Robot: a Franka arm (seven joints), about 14 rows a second.
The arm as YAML. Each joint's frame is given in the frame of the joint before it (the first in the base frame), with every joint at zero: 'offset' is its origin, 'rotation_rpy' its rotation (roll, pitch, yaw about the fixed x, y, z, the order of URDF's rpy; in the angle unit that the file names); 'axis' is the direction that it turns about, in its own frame. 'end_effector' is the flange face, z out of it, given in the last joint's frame.
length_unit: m
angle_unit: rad
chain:
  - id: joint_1
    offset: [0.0, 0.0, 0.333]
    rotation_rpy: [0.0, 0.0, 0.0]
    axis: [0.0, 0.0, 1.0]
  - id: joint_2
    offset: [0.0, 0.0, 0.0]
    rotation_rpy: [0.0, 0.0, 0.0]
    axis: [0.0, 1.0, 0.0]
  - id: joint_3
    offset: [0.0, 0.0, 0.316]
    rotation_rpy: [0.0, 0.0, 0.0]
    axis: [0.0, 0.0, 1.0]
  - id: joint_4
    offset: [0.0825, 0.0, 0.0]
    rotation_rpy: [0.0, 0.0, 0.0]
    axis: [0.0, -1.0, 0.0]
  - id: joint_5
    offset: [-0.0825, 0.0, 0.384]
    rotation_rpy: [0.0, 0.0, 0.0]
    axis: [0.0, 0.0, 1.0]
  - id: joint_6
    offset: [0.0, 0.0, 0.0]
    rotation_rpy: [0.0, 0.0, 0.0]
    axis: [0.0, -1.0, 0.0]
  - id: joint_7
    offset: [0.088, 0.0, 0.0]
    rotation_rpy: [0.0, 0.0, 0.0]
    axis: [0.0, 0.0, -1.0]
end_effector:
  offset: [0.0, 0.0, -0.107]
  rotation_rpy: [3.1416, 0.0, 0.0]
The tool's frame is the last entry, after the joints.
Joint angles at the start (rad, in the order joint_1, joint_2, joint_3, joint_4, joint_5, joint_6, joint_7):
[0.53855, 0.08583, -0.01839, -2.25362, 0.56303, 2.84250, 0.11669]
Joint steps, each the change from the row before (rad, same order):
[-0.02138, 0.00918, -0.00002, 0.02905, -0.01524, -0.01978, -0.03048]
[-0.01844, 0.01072, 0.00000, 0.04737, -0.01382, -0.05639, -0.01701]
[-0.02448, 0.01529, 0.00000, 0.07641, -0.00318, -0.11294, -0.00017]
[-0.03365, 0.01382, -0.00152, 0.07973, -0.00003, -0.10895, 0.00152]
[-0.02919, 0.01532, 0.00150, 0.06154, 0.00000, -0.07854, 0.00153]
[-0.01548, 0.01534, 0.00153, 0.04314, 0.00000, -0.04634, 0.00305]
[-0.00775, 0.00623, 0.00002, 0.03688, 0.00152, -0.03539, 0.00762]
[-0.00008, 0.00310, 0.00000, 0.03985, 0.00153, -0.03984, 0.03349]
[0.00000, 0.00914, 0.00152, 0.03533, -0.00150, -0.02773, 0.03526]
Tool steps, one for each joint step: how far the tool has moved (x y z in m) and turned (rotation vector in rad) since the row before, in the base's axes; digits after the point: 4 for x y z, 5 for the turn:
[0.0110, -0.0055, 0.0061, -0.01336, -0.01649, 0.02238]
[0.0118, -0.0008, 0.0096, -0.00389, 0.00790, 0.02677]
[0.0152, 0.0003, 0.0145, 0.01333, 0.04738, 0.02213]
[0.0173, -0.0069, 0.0183, 0.01697, 0.03950, 0.00846]
[0.0132, -0.0068, 0.0124, 0.01121, 0.02887, 0.00460]
[0.0086, -0.0023, 0.0069, 0.00697, 0.01710, 0.00370]
[0.0057, -0.0003, 0.0108, 0.01082, 0.00694, 0.00076]
[0.0032, 0.0043, 0.0139, 0.01771, 0.01706, -0.01141]
[0.0036, 0.0045, 0.0091, 0.01245, 0.01628, -0.01522]

